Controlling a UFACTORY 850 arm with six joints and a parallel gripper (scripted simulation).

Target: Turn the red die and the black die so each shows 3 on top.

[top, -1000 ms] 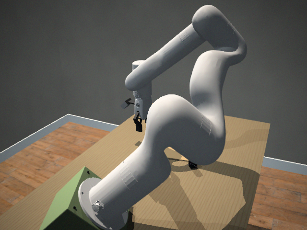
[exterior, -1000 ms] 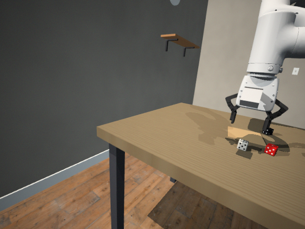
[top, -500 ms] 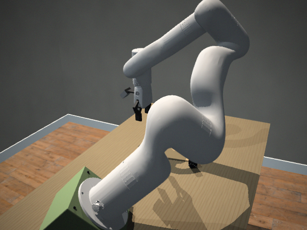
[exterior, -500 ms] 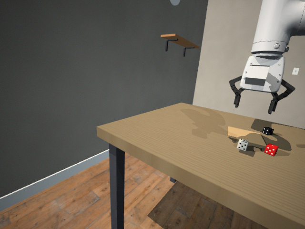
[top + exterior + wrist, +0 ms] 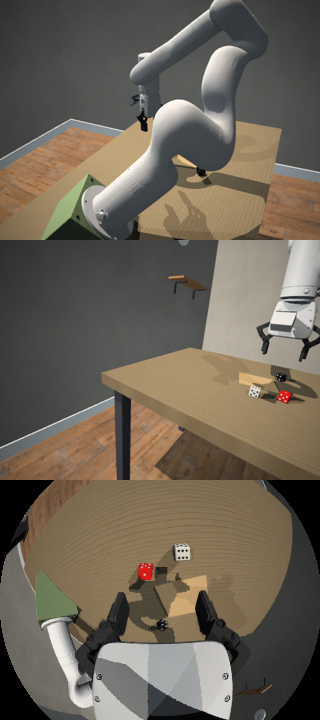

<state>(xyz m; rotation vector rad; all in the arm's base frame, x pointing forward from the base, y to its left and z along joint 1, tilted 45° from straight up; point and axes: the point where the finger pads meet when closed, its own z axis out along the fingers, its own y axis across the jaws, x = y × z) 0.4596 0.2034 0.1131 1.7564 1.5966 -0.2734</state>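
My hand is 5 cm past the red die, 3 cm to the left of it and 14 cm above it. From my hand the other things lie so: tan mat (3 cm ahead, 15 cm to the right, 15 cm below); black die (6 cm behind, 25 cm to the right, 14 cm below); white die (4 cm ahead, 14 cm below).
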